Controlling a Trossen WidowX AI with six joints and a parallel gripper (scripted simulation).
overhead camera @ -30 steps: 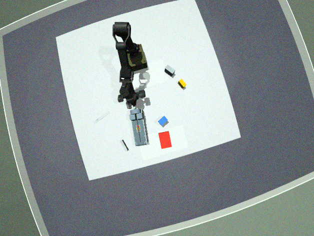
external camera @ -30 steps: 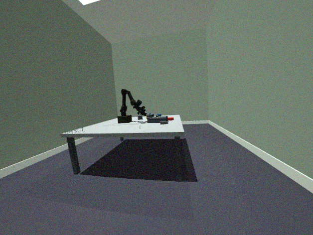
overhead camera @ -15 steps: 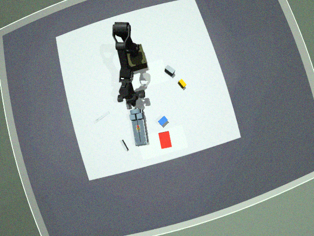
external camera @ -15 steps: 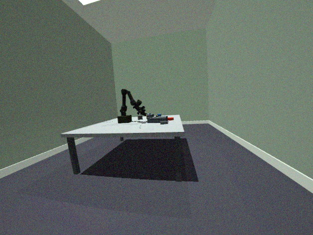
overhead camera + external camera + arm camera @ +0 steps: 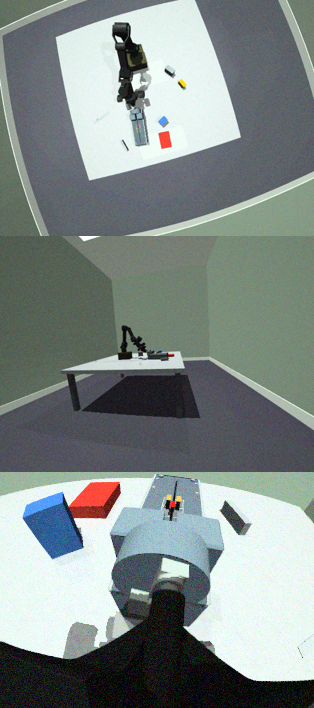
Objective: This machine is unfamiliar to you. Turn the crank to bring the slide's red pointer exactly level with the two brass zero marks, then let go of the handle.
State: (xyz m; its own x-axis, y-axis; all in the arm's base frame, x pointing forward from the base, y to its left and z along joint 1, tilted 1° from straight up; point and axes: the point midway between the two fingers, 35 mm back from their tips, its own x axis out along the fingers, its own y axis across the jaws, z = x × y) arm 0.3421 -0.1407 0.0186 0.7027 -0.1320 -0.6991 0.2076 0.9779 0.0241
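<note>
The red pointer is 150 mm ahead of my gripper tip, 30 mm to the right of it and 10 mm below it. The rest, counted from my gripper tip: blue block (180 mm ahead, 150 mm to the left, 50 mm below); then crank handle (30 mm above, 20 mm behind); then pale strip (290 mm to the right, 90 mm below, 30 mm behind).
</note>
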